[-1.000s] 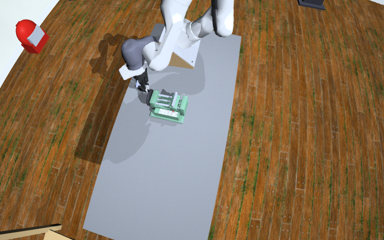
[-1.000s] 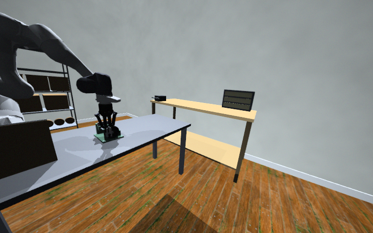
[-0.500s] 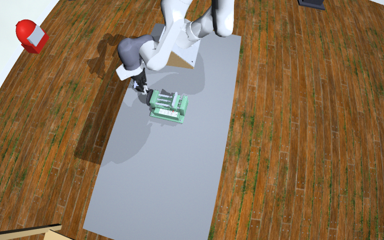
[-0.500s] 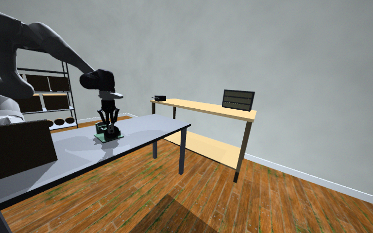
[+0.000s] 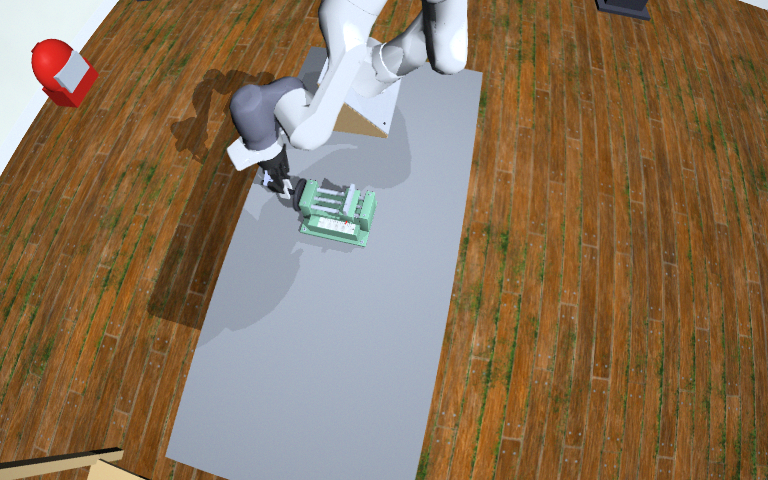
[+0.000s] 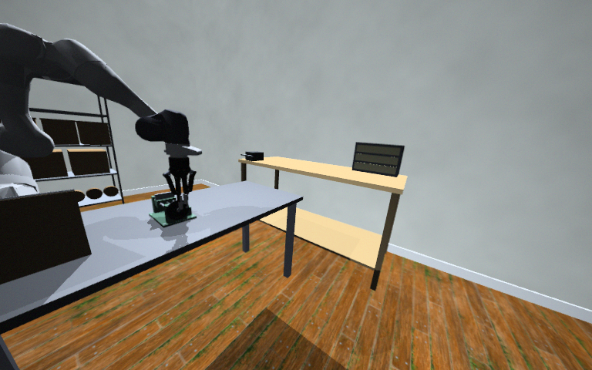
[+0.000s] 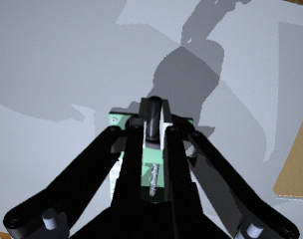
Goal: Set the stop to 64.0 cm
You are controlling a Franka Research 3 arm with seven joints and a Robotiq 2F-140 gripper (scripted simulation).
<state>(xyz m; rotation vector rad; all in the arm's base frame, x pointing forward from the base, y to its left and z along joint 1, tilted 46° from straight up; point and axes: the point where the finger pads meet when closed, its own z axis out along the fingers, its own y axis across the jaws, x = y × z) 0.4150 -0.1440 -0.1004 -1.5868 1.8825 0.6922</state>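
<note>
Right now my hand is 20 mm to the right of the dark handwheel and 20 mm above it. From my hand the other things lie so: stop carriage: 30 mm ahead, 180 mm to the left, 30 mm below.
</note>
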